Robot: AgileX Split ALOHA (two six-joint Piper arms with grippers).
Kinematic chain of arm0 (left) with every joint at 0, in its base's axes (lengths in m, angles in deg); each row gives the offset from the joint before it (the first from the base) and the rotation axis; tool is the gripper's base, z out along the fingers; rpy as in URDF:
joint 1: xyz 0 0 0.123 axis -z
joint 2: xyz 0 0 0 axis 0.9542 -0.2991 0
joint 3: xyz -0.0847 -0.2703 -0.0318 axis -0.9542 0.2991 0
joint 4: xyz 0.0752 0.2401 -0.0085 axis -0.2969 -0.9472 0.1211
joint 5: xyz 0 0 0 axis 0.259 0.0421 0.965
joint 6: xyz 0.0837 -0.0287 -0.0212 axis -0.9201 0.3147 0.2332
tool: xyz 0 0 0 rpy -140.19 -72.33 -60.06
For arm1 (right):
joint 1: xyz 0 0 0.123 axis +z
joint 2: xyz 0 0 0 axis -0.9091 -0.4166 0
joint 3: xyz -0.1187 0.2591 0.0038 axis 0.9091 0.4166 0
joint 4: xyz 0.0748 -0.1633 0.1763 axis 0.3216 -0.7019 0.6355
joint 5: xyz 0 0 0 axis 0.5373 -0.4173 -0.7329
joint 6: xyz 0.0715 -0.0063 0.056 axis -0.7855 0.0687 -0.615
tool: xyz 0 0 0 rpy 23.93 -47.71 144.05
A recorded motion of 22 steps. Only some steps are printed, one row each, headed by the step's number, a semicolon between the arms.
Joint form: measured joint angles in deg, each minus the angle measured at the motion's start. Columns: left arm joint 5, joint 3, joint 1, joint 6, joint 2, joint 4; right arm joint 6, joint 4, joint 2, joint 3, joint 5, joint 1.
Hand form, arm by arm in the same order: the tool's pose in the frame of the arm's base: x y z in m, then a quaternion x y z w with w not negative. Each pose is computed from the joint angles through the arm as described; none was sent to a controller.
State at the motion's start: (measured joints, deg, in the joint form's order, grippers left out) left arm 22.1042 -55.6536 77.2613 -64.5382 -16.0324 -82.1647; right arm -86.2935 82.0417 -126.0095 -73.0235 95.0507 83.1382
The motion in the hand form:
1: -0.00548 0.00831 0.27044 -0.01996 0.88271 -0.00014 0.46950; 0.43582 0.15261 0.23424 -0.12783 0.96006 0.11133 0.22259
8: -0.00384 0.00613 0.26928 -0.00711 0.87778 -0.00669 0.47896; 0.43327 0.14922 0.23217 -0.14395 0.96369 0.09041 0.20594
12: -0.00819 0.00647 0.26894 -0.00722 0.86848 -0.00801 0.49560; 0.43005 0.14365 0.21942 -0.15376 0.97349 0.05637 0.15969
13: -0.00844 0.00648 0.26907 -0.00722 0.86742 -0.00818 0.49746; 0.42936 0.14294 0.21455 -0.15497 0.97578 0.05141 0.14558
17: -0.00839 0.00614 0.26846 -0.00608 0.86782 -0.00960 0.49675; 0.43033 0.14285 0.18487 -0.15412 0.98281 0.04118 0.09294
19: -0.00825 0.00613 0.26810 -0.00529 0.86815 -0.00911 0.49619; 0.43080 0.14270 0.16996 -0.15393 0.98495 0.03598 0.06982
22: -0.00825 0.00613 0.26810 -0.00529 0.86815 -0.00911 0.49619; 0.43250 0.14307 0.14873 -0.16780 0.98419 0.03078 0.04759
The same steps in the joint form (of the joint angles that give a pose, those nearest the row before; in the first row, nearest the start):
1: 1.18 0.76 0.00 -0.04 0.39 0.35; 0.00 0.00 0.00 0.00 0.29 0.00
8: 2.83 1.42 0.00 -1.51 0.74 1.71; 0.55 -2.34 0.00 0.00 2.65 0.00
12: 3.22 1.55 0.00 -1.54 2.68 1.70; -0.33 -6.11 -1.22 -0.05 7.37 0.00
13: 3.33 1.55 0.00 -1.54 2.81 1.71; -0.43 -6.51 -1.76 -0.05 8.53 0.00
17: 3.31 1.67 0.00 -1.67 2.87 1.94; -0.79 -6.89 -5.38 -0.05 11.09 0.00
19: 3.31 1.74 0.00 -1.78 2.87 1.94; -0.92 -7.13 -7.23 -0.05 11.95 0.00
22: 3.31 1.74 0.00 -1.78 2.87 1.94; 0.67 -7.25 -9.91 -0.05 11.93 0.00

